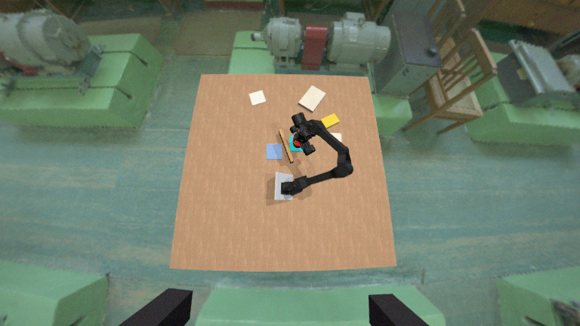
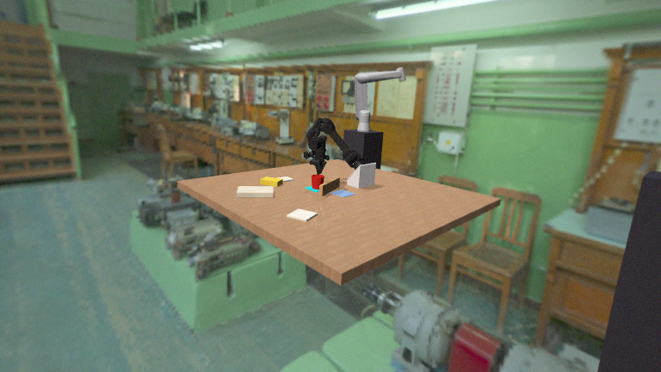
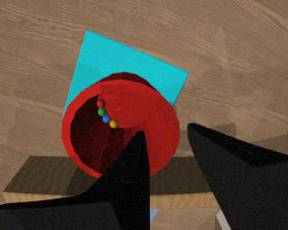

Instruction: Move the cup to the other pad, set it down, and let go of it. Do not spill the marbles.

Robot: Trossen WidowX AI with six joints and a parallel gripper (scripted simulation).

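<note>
The red cup lies 40 mm below my gripper tip, 20 mm ahead of it and 10 mm to the left of it. The rest, counted from my gripper tip: blue pad: 170 mm to the left, 90 mm below, 30 mm behind; wooden bar: 90 mm to the left, 60 mm below; cyan pad: 90 mm below, 30 mm ahead, 20 mm to the left.
</note>
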